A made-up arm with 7 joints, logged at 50 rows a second.
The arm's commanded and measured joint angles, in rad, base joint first. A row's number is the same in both.
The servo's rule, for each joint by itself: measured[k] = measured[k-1] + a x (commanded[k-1-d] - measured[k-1]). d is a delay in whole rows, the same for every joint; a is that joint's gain. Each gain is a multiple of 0.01, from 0.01 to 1. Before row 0 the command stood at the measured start. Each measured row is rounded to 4 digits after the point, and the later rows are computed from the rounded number. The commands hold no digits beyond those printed.
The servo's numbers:
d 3
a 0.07 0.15 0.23 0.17 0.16 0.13 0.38
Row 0, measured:
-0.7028 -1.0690 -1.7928 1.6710 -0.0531 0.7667 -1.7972
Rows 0 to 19, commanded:
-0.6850 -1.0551 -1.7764 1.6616 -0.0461 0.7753 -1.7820
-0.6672 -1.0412 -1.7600 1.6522 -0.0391 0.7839 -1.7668
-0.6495 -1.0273 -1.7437 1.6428 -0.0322 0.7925 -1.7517
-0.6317 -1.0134 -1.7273 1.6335 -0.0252 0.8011 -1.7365
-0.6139 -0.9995 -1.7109 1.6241 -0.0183 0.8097 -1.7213
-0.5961 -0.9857 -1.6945 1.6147 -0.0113 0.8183 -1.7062
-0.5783 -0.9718 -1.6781 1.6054 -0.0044 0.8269 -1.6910
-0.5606 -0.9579 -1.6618 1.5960 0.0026 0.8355 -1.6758
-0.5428 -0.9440 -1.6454 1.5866 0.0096 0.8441 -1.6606
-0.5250 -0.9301 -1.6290 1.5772 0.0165 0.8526 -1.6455
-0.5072 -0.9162 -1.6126 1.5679 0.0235 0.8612 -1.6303
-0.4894 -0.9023 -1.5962 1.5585 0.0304 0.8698 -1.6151
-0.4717 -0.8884 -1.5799 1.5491 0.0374 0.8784 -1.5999
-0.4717 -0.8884 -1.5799 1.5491 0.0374 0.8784 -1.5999
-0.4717 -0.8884 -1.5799 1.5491 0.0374 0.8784 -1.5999
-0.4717 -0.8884 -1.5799 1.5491 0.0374 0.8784 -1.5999
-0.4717 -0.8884 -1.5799 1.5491 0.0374 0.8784 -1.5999
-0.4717 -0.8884 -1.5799 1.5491 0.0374 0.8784 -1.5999
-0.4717 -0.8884 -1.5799 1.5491 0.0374 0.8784 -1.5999
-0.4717 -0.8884 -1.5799 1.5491 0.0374 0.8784 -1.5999
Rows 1 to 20, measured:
-0.7028 -1.0690 -1.7928 1.6710 -0.0531 0.7667 -1.7972
-0.7028 -1.0690 -1.7928 1.6710 -0.0531 0.7667 -1.7972
-0.7028 -1.0690 -1.7928 1.6710 -0.0531 0.7667 -1.7972
-0.7016 -1.0669 -1.7890 1.6694 -0.0520 0.7678 -1.7914
-0.6992 -1.0630 -1.7823 1.6665 -0.0499 0.7699 -1.7821
-0.6957 -1.0576 -1.7734 1.6625 -0.0471 0.7728 -1.7705
-0.6912 -1.0510 -1.7628 1.6576 -0.0436 0.7765 -1.7576
-0.6858 -1.0433 -1.7509 1.6519 -0.0396 0.7808 -1.7438
-0.6795 -1.0347 -1.7379 1.6456 -0.0351 0.7857 -1.7295
-0.6724 -1.0253 -1.7241 1.6388 -0.0302 0.7911 -1.7149
-0.6646 -1.0152 -1.7098 1.6315 -0.0250 0.7969 -1.7000
-0.6561 -1.0045 -1.6950 1.6239 -0.0195 0.8030 -1.6850
-0.6469 -0.9933 -1.6798 1.6160 -0.0137 0.8094 -1.6700
-0.6371 -0.9817 -1.6643 1.6078 -0.0077 0.8161 -1.6549
-0.6268 -0.9698 -1.6486 1.5994 -0.0016 0.8231 -1.6398
-0.6159 -0.9576 -1.6328 1.5908 0.0046 0.8303 -1.6246
-0.6058 -0.9472 -1.6206 1.5837 0.0098 0.8366 -1.6152
-0.5964 -0.9384 -1.6112 1.5778 0.0142 0.8420 -1.6094
-0.5877 -0.9309 -1.6040 1.5729 0.0179 0.8467 -1.6058
-0.5796 -0.9245 -1.5985 1.5689 0.0210 0.8508 -1.6036

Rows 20 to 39, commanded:
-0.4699 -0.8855 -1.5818 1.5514 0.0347 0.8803 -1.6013
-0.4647 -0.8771 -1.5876 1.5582 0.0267 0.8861 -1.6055
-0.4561 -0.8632 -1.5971 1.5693 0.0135 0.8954 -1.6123
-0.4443 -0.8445 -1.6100 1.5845 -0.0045 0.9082 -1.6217
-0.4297 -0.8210 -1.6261 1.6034 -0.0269 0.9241 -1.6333
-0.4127 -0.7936 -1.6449 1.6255 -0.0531 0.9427 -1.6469
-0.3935 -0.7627 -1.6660 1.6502 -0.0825 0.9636 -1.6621
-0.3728 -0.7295 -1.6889 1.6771 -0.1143 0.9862 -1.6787
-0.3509 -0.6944 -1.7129 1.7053 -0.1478 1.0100 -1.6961
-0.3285 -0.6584 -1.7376 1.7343 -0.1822 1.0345 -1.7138
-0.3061 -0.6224 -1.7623 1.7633 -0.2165 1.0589 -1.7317
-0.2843 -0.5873 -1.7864 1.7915 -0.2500 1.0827 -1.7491
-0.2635 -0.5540 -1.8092 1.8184 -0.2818 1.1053 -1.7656
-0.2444 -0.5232 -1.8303 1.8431 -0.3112 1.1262 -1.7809
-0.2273 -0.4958 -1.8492 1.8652 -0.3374 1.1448 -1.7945
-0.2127 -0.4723 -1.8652 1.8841 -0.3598 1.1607 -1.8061
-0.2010 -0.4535 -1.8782 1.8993 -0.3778 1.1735 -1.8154
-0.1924 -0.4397 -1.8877 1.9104 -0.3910 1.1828 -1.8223
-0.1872 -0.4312 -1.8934 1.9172 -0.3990 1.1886 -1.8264
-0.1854 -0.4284 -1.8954 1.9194 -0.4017 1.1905 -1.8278
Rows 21 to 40, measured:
-0.5720 -0.9191 -1.5942 1.5655 0.0236 0.8544 -1.6022
-0.5650 -0.9145 -1.5909 1.5627 0.0258 0.8575 -1.6013
-0.5585 -0.9106 -1.5884 1.5604 0.0277 0.8602 -1.6008
-0.5523 -0.9068 -1.5869 1.5589 0.0288 0.8628 -1.6010
-0.5462 -0.9023 -1.5871 1.5588 0.0285 0.8658 -1.6027
-0.5399 -0.8964 -1.5894 1.5606 0.0261 0.8696 -1.6063
-0.5332 -0.8886 -1.5941 1.5647 0.0212 0.8746 -1.6122
-0.5260 -0.8785 -1.6015 1.5713 0.0135 0.8810 -1.6202
-0.5181 -0.8658 -1.6115 1.5805 0.0028 0.8890 -1.6303
-0.5094 -0.8503 -1.6240 1.5923 -0.0108 0.8987 -1.6424
-0.4998 -0.8322 -1.6389 1.6067 -0.0274 0.9101 -1.6562
-0.4894 -0.8115 -1.6559 1.6235 -0.0467 0.9231 -1.6714
-0.4781 -0.7885 -1.6747 1.6423 -0.0684 0.9376 -1.6875
-0.4661 -0.7636 -1.6948 1.6629 -0.0921 0.9534 -1.7043
-0.4534 -0.7372 -1.7159 1.6848 -0.1174 0.9702 -1.7213
-0.4401 -0.7097 -1.7374 1.7075 -0.1437 0.9878 -1.7381
-0.4264 -0.6817 -1.7588 1.7306 -0.1705 1.0058 -1.7544
-0.4125 -0.6538 -1.7796 1.7535 -0.1972 1.0239 -1.7696
-0.3985 -0.6266 -1.7993 1.7757 -0.2232 1.0417 -1.7835
-0.3847 -0.6006 -1.8174 1.7967 -0.2479 1.0588 -1.7956

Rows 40 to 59, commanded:
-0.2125 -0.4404 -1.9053 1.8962 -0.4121 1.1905 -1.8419
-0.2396 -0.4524 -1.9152 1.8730 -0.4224 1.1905 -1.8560
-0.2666 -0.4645 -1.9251 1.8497 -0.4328 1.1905 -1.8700
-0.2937 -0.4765 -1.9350 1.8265 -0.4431 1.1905 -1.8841
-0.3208 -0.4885 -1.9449 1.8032 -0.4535 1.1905 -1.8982
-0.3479 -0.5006 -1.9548 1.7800 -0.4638 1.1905 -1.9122
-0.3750 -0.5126 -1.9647 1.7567 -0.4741 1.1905 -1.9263
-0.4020 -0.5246 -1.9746 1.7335 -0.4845 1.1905 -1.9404
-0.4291 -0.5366 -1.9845 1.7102 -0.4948 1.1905 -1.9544
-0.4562 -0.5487 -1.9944 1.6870 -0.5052 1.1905 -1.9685
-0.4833 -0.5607 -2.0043 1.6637 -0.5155 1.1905 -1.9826
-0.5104 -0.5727 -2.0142 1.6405 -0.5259 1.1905 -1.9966
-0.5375 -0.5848 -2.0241 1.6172 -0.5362 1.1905 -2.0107
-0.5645 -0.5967 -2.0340 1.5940 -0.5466 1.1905 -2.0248
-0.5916 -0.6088 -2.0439 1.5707 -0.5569 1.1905 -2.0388
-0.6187 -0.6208 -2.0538 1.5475 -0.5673 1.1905 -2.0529
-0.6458 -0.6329 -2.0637 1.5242 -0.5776 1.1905 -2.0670
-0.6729 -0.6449 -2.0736 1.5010 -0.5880 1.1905 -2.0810
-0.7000 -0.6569 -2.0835 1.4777 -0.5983 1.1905 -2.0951
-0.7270 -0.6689 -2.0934 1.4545 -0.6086 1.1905 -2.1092
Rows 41 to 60, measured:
-0.3712 -0.5765 -1.8336 1.8160 -0.2708 1.0749 -1.8057
-0.3583 -0.5547 -1.8474 1.8332 -0.2913 1.0897 -1.8136
-0.3462 -0.5358 -1.8584 1.8479 -0.3090 1.1028 -1.8190
-0.3368 -0.5215 -1.8692 1.8561 -0.3255 1.1142 -1.8277
-0.3300 -0.5111 -1.8798 1.8590 -0.3410 1.1241 -1.8385
-0.3256 -0.5041 -1.8902 1.8574 -0.3557 1.1327 -1.8505
-0.3234 -0.5000 -1.9005 1.8521 -0.3697 1.1402 -1.8633
-0.3232 -0.4983 -1.9107 1.8438 -0.3831 1.1467 -1.8766
-0.3249 -0.4986 -1.9208 1.8330 -0.3960 1.1524 -1.8901
-0.3284 -0.5007 -1.9309 1.8200 -0.4085 1.1574 -1.9039
-0.3336 -0.5043 -1.9410 1.8053 -0.4207 1.1617 -1.9178
-0.3403 -0.5091 -1.9510 1.7891 -0.4326 1.1654 -1.9317
-0.3484 -0.5150 -1.9610 1.7717 -0.4442 1.1687 -1.9457
-0.3578 -0.5219 -1.9710 1.7533 -0.4556 1.1715 -1.9597
-0.3685 -0.5295 -1.9809 1.7341 -0.4668 1.1740 -1.9737
-0.3803 -0.5378 -1.9908 1.7142 -0.4779 1.1761 -1.9878
-0.3932 -0.5466 -2.0007 1.6938 -0.4889 1.1780 -2.0019
-0.4071 -0.5559 -2.0106 1.6729 -0.4998 1.1796 -2.0159
-0.4219 -0.5656 -2.0205 1.6516 -0.5106 1.1810 -2.0300
-0.4376 -0.5757 -2.0304 1.6299 -0.5213 1.1822 -2.0441

